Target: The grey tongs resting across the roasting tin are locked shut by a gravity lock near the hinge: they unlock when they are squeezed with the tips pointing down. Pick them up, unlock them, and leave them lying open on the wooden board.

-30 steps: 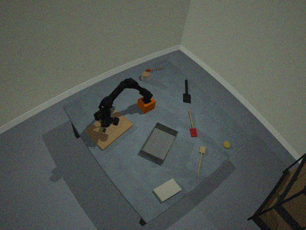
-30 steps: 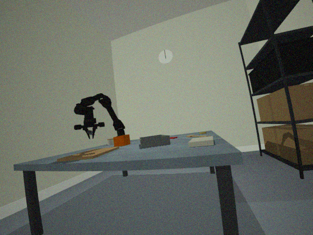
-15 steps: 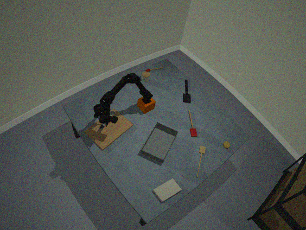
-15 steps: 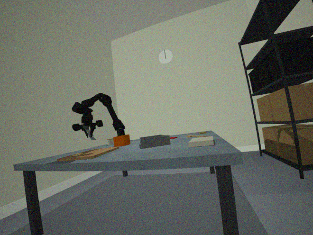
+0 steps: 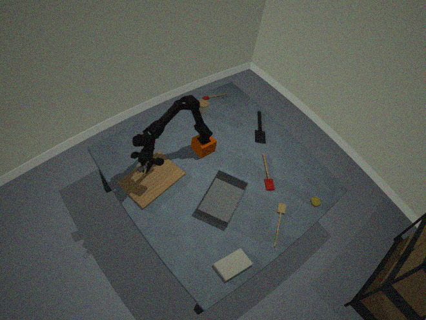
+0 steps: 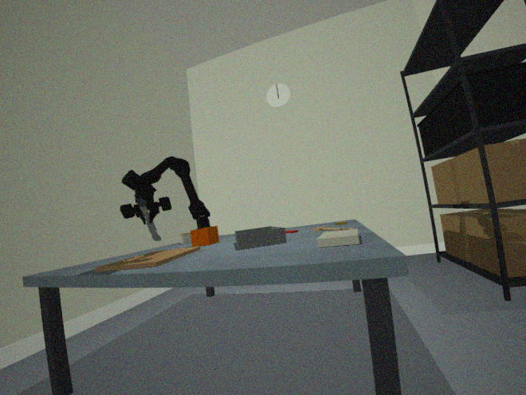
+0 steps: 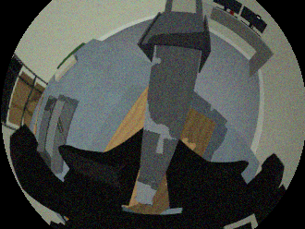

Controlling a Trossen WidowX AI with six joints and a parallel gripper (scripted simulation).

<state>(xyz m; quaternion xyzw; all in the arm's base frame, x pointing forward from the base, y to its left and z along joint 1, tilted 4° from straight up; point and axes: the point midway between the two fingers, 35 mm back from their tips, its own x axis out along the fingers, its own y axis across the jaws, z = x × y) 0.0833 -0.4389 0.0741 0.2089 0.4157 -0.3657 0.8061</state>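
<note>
My gripper tip is 14 cm above the wooden board, 5 cm to the right of it and 4 cm past it. Round my gripper tip: red spatula 71 cm to the left, 28 cm ahead, 14 cm below; grey roasting tin 35 cm to the left, 29 cm ahead, 12 cm below; white block 67 cm ahead, 17 cm to the left, 13 cm below.
</note>
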